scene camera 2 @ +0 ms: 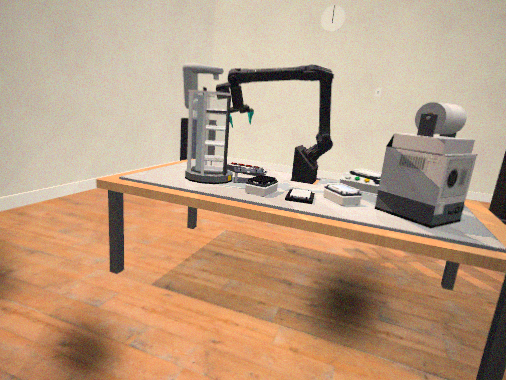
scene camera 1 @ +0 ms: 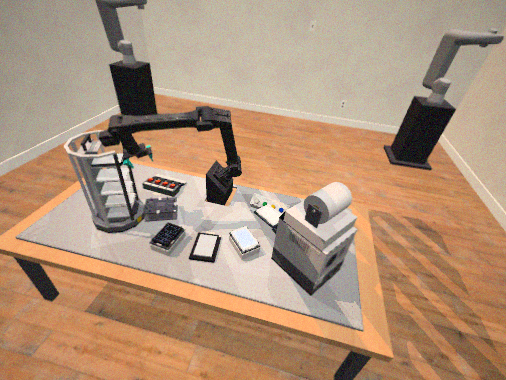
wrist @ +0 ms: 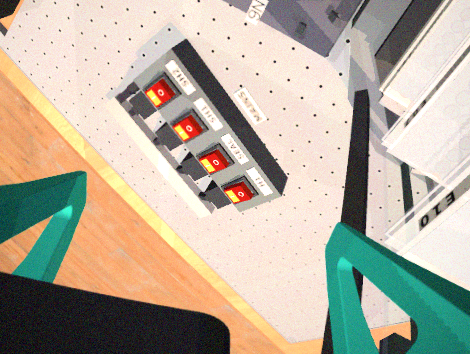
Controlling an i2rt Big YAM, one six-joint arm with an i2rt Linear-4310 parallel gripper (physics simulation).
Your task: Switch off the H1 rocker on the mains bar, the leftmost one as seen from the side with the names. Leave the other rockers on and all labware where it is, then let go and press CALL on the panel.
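Frame: origin at the arm's base, x ahead, y left, z up, level; centimetres.
Where they show: gripper, between the fingertips: [scene camera 2: 241, 125] [scene camera 1: 143, 164] [wrist: 212, 212]; arm's base, origin of its link: [scene camera 2: 308, 157] [scene camera 1: 221, 177].
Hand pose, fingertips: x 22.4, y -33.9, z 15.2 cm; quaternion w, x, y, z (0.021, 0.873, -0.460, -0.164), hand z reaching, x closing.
Things, the pixels of their centre, and the offset from my fingertips. "spot": a spot on its surface instead.
- mains bar, a spot on its surface: [wrist: 227, 117] spot: dx -12.6, dy -1.8, dz -25.2 cm
- H1 rocker, middle of its body: [wrist: 238, 193] dx -17.8, dy -9.7, dz -23.8 cm
- button panel, middle of its body: [scene camera 2: 362, 183] [scene camera 1: 269, 206] dx -15.4, dy +65.2, dz -24.2 cm
- round shelf tower, middle of its body: [scene camera 2: 211, 134] [scene camera 1: 110, 181] dx +11.0, dy -11.9, dz -5.5 cm
- dark grey block, middle of its body: [scene camera 2: 249, 174] [scene camera 1: 161, 208] dx +3.1, dy +7.6, dz -24.6 cm
- black-topped box, middle of its body: [scene camera 2: 262, 179] [scene camera 1: 167, 234] dx +21.8, dy +20.8, dz -22.2 cm
- black-framed plate, middle of its body: [scene camera 2: 300, 193] [scene camera 1: 205, 245] dx +20.0, dy +39.1, dz -26.5 cm
- white box, middle of its body: [scene camera 2: 342, 188] [scene camera 1: 244, 238] dx +14.1, dy +56.9, dz -22.2 cm
- large machine, middle of its body: [scene camera 1: 315, 231] [scene camera 2: 427, 161] dx +16.7, dy +87.8, dz -5.6 cm
The mains bar [scene camera 1: 162, 185] [scene camera 2: 247, 168] [wrist: 227, 117] lies on the mat beside the round shelf tower. In the wrist view its four red rockers sit by labels SH2, SH1, SEAL and H1. The H1 rocker [wrist: 240, 193] is at the end nearer the tower. All four rockers look alike, each with a yellow strip along the same edge. My gripper [scene camera 1: 139, 161] [scene camera 2: 241, 124] [wrist: 212, 212] is open and empty, high above the table near the bar and tower. The button panel [scene camera 1: 259, 199] [scene camera 2: 362, 186] stands right of the arm base; its CALL label cannot be read.
The round shelf tower [scene camera 1: 117, 225] [scene camera 2: 207, 178] [wrist: 356, 150] stands close beside my gripper. A dark grey block [scene camera 1: 161, 209] [wrist: 310, 22] lies before the bar. A black-topped box [scene camera 1: 168, 237], a black-framed plate [scene camera 1: 205, 247], a white box [scene camera 1: 245, 242] and a large machine [scene camera 1: 312, 250] stand further right.
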